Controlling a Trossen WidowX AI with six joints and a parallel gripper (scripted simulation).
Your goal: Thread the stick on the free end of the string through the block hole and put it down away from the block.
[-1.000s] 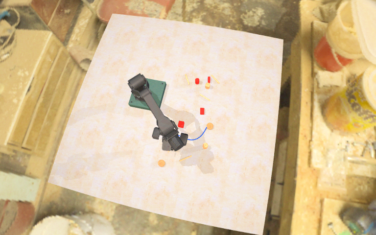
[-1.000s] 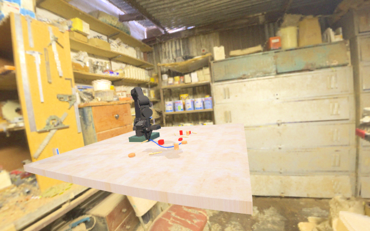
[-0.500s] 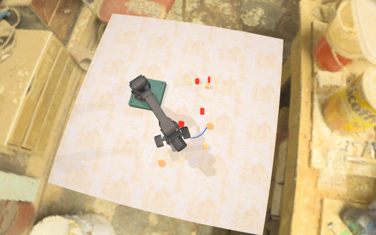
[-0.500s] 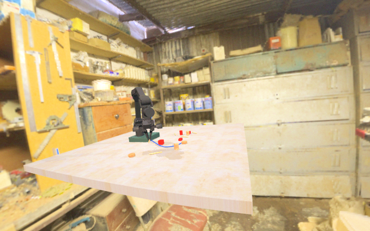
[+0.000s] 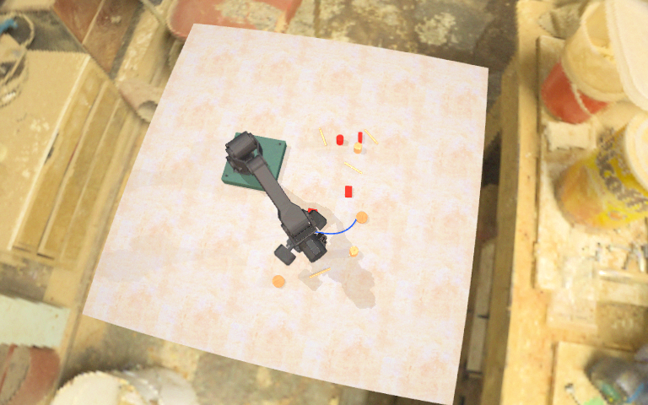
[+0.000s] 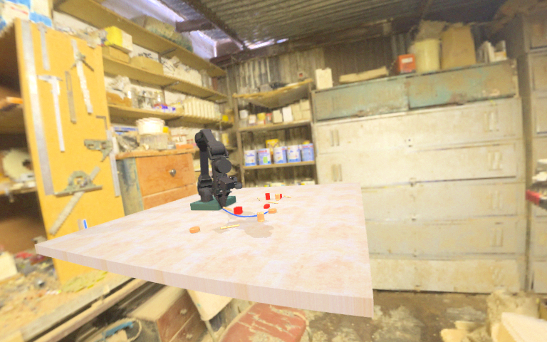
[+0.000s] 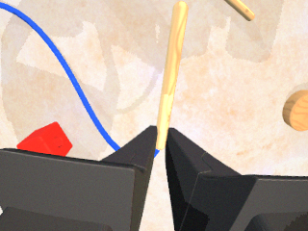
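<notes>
The thin wooden stick lies 10 mm ahead of my gripper tip and 10 mm to the right of it. Round my gripper tip: red block 120 mm to the left, 40 mm below; then flat disc 50 mm behind, 130 mm to the right, 50 mm below; then round wooden button 170 mm ahead, 150 mm to the left, 50 mm below.
</notes>
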